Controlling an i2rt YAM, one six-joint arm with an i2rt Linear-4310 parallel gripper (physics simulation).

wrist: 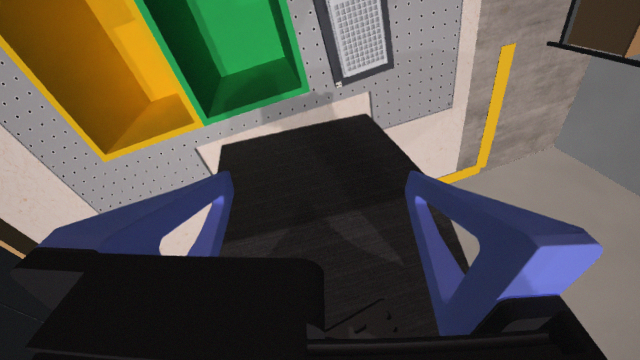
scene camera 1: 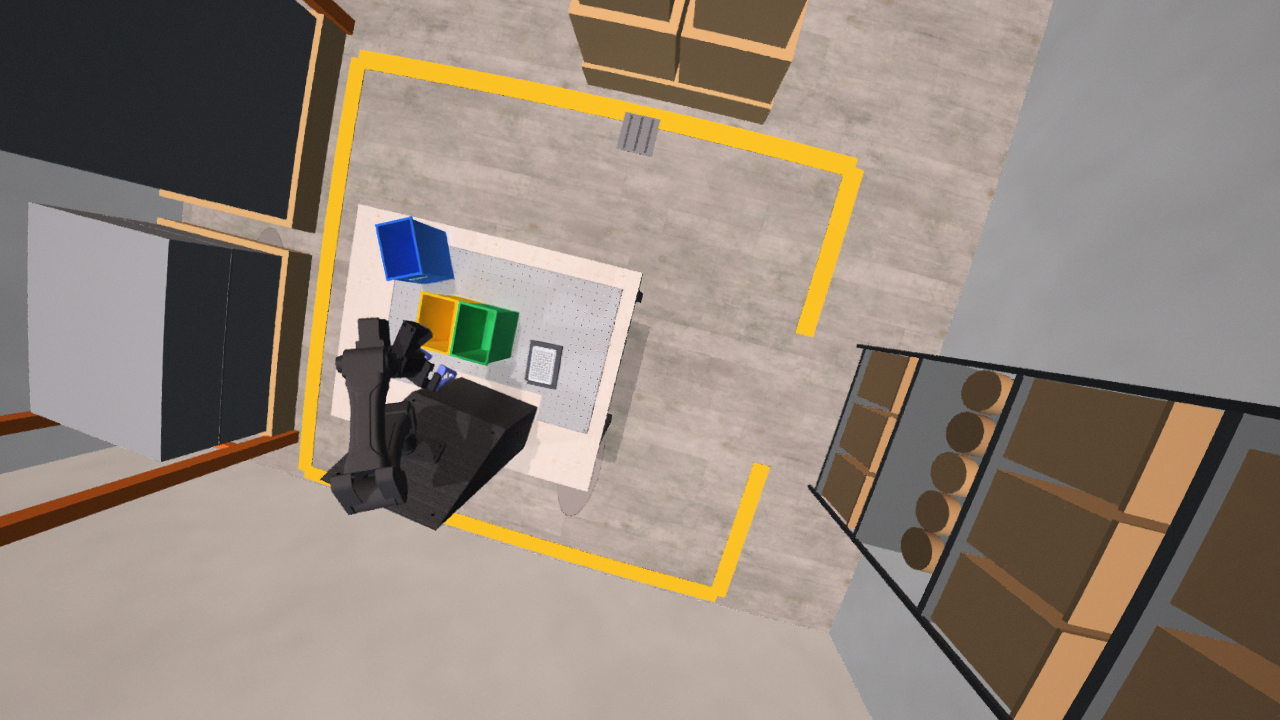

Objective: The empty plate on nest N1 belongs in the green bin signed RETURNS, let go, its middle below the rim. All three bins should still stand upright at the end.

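Frame: origin at the arm's base, x ahead, y left, z up, level; metres.
Seen in the pictures: gripper, fingertip midpoint: (wrist: 319,180) (scene camera 1: 443,366); arm's base at its link origin: (scene camera 1: 404,446).
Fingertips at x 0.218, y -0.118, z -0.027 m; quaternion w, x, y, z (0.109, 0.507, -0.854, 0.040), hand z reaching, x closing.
Observation:
Pixels of each thing's top centre, then the offset from my fingertips to it. Level surfaces: height alone.
- pale gridded plate at its top centre: (wrist: 361,34) (scene camera 1: 541,365) dz -0.336, dx -0.046, dy -0.146 m
- dark-framed nest at its top centre: (wrist: 358,33) (scene camera 1: 542,365) dz -0.347, dx -0.046, dy -0.146 m
- green bin at its top centre: (wrist: 222,24) (scene camera 1: 472,333) dz -0.182, dx +0.078, dy +0.018 m
- yellow bin at its top centre: (wrist: 97,69) (scene camera 1: 435,323) dz -0.182, dx +0.112, dy +0.143 m
- blue bin at its top centre: (scene camera 1: 398,249) dz -0.182, dx +0.348, dy +0.251 m
- perforated grey board at its surface level: dz -0.362 m
A pale gridded plate (scene camera 1: 542,365) (wrist: 359,36) lies flat in a dark-framed nest (scene camera 1: 558,367) (wrist: 371,73), right of the green bin. The nest's small label is unreadable. The green bin (scene camera 1: 503,335) (wrist: 255,40) stands upright, its visible interior empty; no RETURNS sign is readable. The yellow bin (scene camera 1: 437,322) (wrist: 75,65) stands upright against its left side. The blue bin (scene camera 1: 432,253) stands upright at the table's back left. My gripper (scene camera 1: 435,367) (wrist: 319,180) is open and empty, in front of the yellow and green bins, above the black pedestal's edge area.
The black pedestal (scene camera 1: 483,402) (wrist: 300,150) stands at the table's front, under the gripper in the wrist view. A perforated grey board (scene camera 1: 581,313) (wrist: 420,75) lies under the bins and nest. Shelving with boxes (scene camera 1: 1087,438) stands far right, beyond the yellow floor line (scene camera 1: 827,250) (wrist: 495,110).

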